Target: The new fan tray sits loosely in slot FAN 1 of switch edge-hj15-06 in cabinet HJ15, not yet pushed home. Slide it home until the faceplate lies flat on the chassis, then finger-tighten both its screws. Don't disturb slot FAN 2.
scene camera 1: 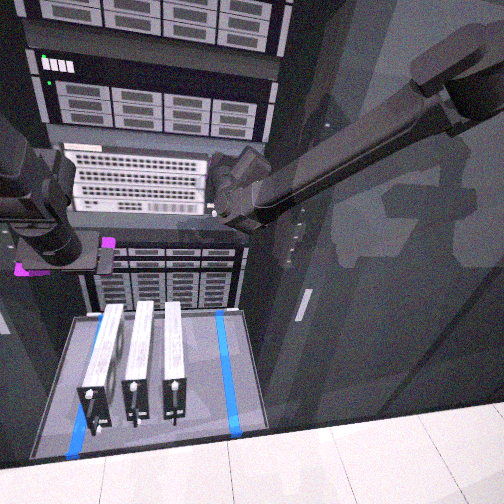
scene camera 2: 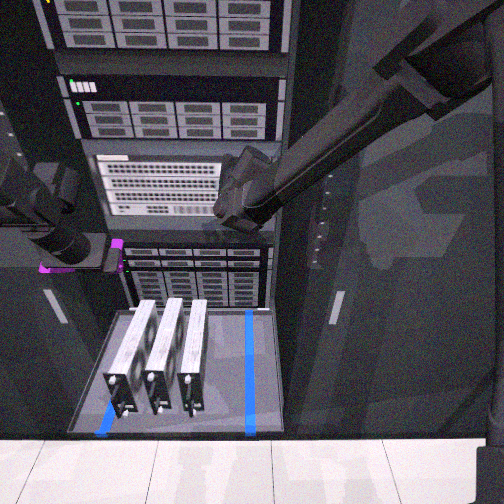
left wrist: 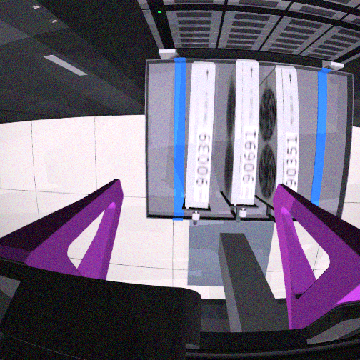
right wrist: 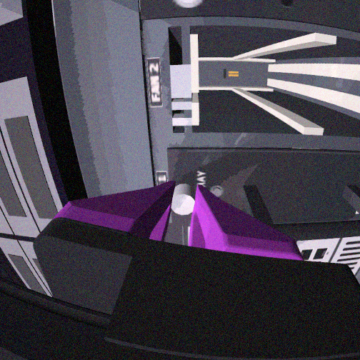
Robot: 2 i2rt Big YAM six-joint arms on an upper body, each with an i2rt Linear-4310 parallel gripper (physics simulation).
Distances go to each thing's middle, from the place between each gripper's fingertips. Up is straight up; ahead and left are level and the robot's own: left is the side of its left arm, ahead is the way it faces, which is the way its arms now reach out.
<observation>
Right now the grey tray (scene camera 1: 206, 410) is 24 cm behind my right hand, 14 cm to the left of it and 51 cm below it.
I see my left gripper 3 cm short of the grey tray, 14 cm to the left of it and 40 cm above it.
</observation>
